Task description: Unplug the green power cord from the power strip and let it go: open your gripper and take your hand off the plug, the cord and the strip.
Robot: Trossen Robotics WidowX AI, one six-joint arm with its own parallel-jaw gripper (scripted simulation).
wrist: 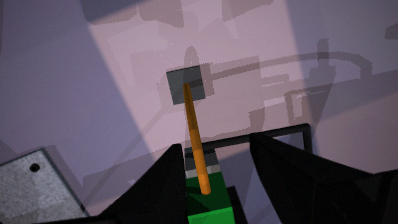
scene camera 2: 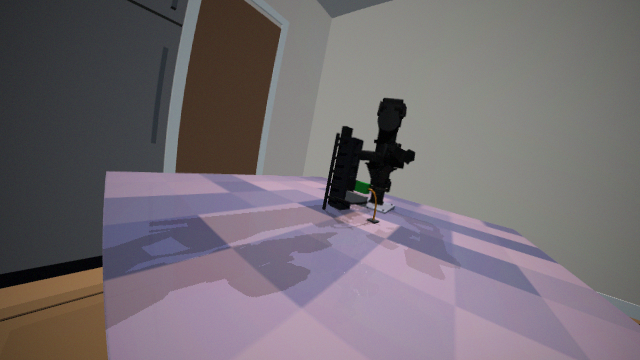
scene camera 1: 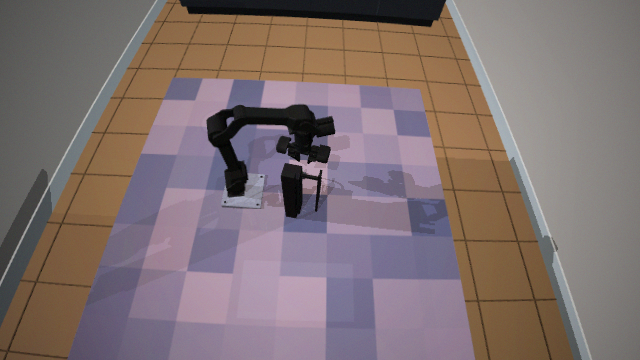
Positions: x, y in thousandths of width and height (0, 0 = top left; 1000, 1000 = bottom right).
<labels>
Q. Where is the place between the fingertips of my gripper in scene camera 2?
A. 590, 521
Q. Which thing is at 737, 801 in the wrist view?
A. My gripper.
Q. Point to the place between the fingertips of my gripper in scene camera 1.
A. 474, 449
</labels>
